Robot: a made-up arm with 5 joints. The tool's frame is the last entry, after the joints. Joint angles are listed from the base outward.
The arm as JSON. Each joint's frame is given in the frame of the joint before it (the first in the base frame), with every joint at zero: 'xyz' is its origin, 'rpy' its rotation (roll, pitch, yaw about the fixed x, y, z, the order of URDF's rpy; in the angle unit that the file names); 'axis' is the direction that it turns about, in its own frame. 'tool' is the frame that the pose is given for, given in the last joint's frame.
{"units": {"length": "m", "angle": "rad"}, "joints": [
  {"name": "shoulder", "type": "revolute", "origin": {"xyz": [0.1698, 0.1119, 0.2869], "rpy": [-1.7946, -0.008, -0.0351]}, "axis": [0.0, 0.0, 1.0]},
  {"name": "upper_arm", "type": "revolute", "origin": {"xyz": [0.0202, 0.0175, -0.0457], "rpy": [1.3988, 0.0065, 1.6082]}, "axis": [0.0, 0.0, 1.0]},
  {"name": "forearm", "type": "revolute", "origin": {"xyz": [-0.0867, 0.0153, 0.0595], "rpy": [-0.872, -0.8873, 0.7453]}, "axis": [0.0, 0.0, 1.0]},
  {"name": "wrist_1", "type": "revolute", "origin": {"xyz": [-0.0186, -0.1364, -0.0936], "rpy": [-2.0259, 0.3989, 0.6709]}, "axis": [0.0, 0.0, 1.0]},
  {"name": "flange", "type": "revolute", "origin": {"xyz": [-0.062, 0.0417, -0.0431], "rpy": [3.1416, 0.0, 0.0]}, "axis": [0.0, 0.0, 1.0]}
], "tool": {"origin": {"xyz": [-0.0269, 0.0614, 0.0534], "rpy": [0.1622, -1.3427, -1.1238]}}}
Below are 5 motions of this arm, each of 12 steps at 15 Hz.
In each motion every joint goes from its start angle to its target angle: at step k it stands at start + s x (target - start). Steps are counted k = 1, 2, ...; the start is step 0. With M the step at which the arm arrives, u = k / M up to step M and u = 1 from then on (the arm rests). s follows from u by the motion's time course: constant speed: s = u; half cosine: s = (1 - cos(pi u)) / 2; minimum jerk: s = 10 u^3 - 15 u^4 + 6 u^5.
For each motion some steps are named. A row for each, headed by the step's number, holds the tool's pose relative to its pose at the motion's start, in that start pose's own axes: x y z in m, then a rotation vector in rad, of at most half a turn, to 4 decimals.
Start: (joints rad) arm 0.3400 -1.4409 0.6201 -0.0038 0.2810
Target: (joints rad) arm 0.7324 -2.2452 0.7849 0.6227 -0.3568
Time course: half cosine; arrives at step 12
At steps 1, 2, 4, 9, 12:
1: 0.0016 0.0041 0.0011 -0.0326 0.0076 -0.0019
2: 0.0063 0.0162 0.0039 -0.1287 0.0288 -0.0064
4: 0.0227 0.0617 0.0066 -0.4844 0.0942 -0.0093
9: 0.0522 0.1892 -0.0506 -1.6806 0.1461 0.1049
12: 0.0527 0.2085 -0.0727 -1.9710 0.1139 0.1550

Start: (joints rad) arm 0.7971 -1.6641 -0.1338 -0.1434 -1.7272
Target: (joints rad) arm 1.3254 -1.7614 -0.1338 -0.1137 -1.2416
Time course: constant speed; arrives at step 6
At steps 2, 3, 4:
2: 0.0076 -0.0208 0.0386 0.1787 -0.1616 -0.0017
3: 0.0087 -0.0322 0.0571 0.2664 -0.2445 0.0048
4: 0.0081 -0.0441 0.0748 0.3526 -0.3287 0.0163

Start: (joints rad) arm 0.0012 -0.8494 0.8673 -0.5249 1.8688
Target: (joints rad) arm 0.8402 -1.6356 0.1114 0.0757 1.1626
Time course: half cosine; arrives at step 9
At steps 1, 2, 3, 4, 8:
1: -0.0039 0.0046 0.0000 -0.0510 -0.0254 -0.0233
2: -0.0126 0.0187 -0.0029 -0.2011 -0.0910 -0.0968
3: -0.0173 0.0410 -0.0154 -0.4397 -0.1684 -0.2243
4: -0.0083 0.0653 -0.0425 -0.7458 -0.2219 -0.3950
8: 0.0970 0.0572 -0.2009 -1.8827 -0.0569 -0.8905

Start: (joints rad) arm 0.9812 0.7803 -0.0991 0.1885 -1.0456
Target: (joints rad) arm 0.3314 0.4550 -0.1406 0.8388 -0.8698
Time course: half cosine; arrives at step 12
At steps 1, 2, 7, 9, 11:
1: 0.0002 -0.0024 0.0026 -0.0109 -0.0092 -0.0109
2: 0.0004 -0.0095 0.0102 -0.0426 -0.0356 -0.0437
7: -0.0282 -0.0837 0.0915 -0.3710 -0.2635 -0.4754
9: -0.0534 -0.1076 0.1183 -0.4836 -0.3145 -0.6746
11: -0.0706 -0.1193 0.1317 -0.5426 -0.3323 -0.7951

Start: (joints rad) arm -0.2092 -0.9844 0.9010 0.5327 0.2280
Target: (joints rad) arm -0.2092 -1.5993 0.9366 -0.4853 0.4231
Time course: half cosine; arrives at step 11
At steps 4, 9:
4: 0.0076 -0.0212 -0.0119 0.2124 0.1198 0.0353
9: 0.0072 -0.0606 -0.0492 0.6931 0.3427 -0.0206

